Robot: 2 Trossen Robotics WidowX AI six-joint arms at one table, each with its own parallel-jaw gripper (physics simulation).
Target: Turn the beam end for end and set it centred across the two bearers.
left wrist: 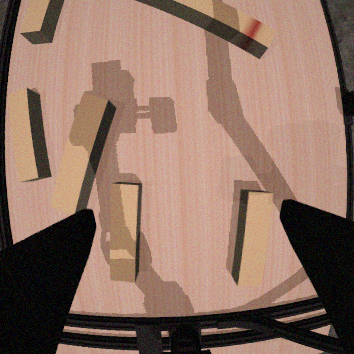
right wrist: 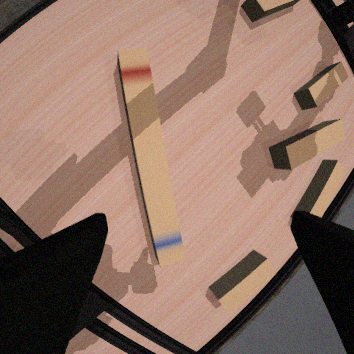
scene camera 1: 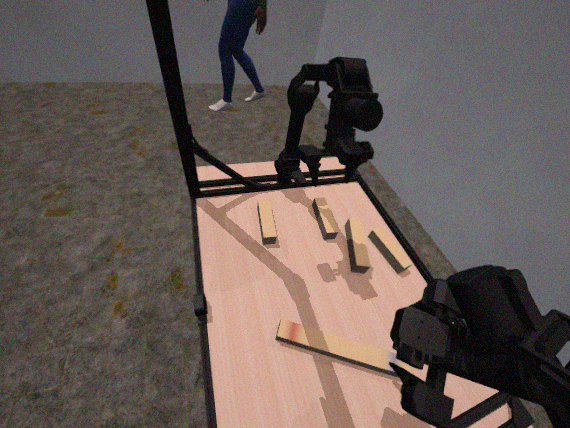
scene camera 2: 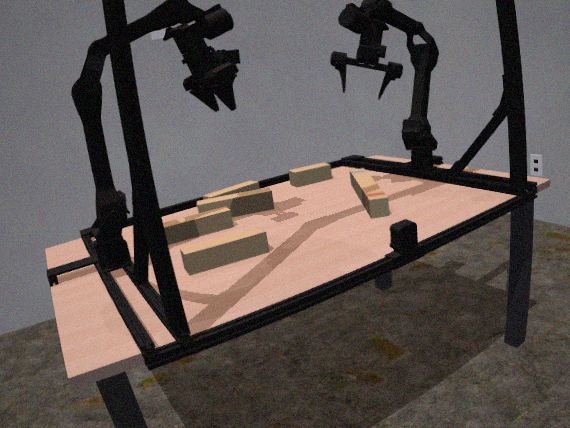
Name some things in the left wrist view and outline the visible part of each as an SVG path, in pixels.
My left gripper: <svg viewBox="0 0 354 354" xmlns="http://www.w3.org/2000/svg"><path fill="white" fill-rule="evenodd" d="M92 209L81 209L24 238L24 240L22 239L0 250L0 354L55 354L73 297L90 253L96 229ZM283 199L279 219L287 238L314 287L345 354L354 354L354 221L293 199Z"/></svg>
A pale beam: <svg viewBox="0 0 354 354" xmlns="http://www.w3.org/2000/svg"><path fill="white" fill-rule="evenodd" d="M137 0L197 25L257 58L260 58L268 48L276 32L264 23L220 0Z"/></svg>
